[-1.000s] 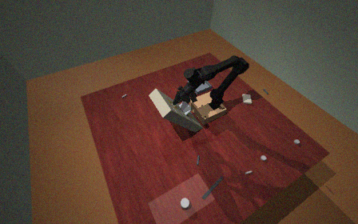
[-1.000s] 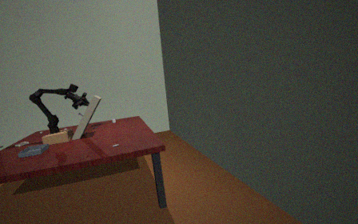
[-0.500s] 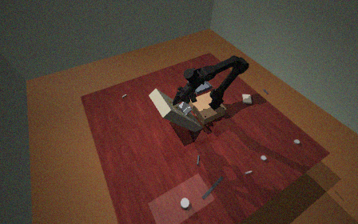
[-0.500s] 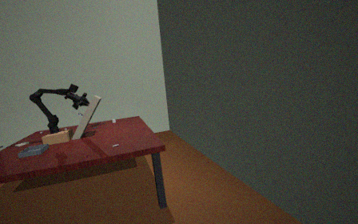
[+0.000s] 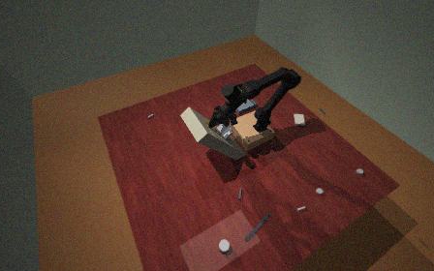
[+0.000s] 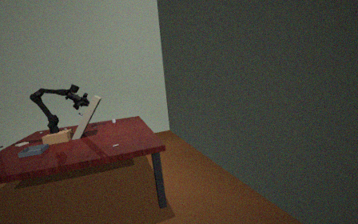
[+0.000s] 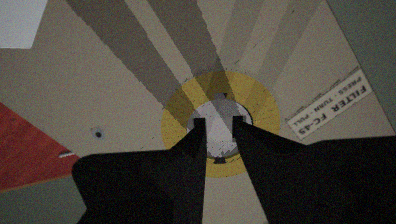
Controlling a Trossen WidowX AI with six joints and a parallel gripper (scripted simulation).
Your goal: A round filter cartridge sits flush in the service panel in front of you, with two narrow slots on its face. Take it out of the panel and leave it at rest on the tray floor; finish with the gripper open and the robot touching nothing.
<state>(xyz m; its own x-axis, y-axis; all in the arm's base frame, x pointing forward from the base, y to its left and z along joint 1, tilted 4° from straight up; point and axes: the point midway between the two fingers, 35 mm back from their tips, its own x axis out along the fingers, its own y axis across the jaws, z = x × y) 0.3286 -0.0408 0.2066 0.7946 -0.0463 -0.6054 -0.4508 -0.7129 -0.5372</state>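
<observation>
My gripper tip is now 1 cm short of the white round filter cartridge and 1 cm above it. Also, from my gripper tip: tray (44 cm behind, 26 cm below, 24 cm to the right); white card (66 cm behind, 26 cm below, 10 cm to the left).
</observation>
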